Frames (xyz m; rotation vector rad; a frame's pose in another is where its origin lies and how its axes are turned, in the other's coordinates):
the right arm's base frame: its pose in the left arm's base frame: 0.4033 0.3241 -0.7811 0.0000 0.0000 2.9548
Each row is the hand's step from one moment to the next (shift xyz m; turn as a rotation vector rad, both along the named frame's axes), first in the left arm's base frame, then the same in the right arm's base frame.
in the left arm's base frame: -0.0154 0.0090 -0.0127 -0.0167 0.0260 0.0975
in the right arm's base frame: 0.0168 -0.0060 -0.0127 0.0212 -0.0224 0.0975
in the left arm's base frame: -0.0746 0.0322 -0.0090 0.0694 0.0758 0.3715
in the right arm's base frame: 0.0793 -0.0178 -0.0090 -0.0541 -0.0874 0.3715
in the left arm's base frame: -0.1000 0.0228 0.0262 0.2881 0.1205 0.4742
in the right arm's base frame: 0.1025 -0.0038 0.0262 -0.2607 -0.1719 0.4742
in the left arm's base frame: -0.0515 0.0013 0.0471 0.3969 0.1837 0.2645
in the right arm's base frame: 0.0508 0.0083 0.0471 -0.3559 -0.2542 0.2645
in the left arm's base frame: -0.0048 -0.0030 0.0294 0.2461 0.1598 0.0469
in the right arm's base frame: 0.0042 0.0038 0.0294 -0.2121 -0.2027 0.0469
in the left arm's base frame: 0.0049 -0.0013 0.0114 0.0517 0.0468 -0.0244
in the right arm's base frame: -0.0051 0.0004 0.0114 -0.0421 -0.0556 -0.0244
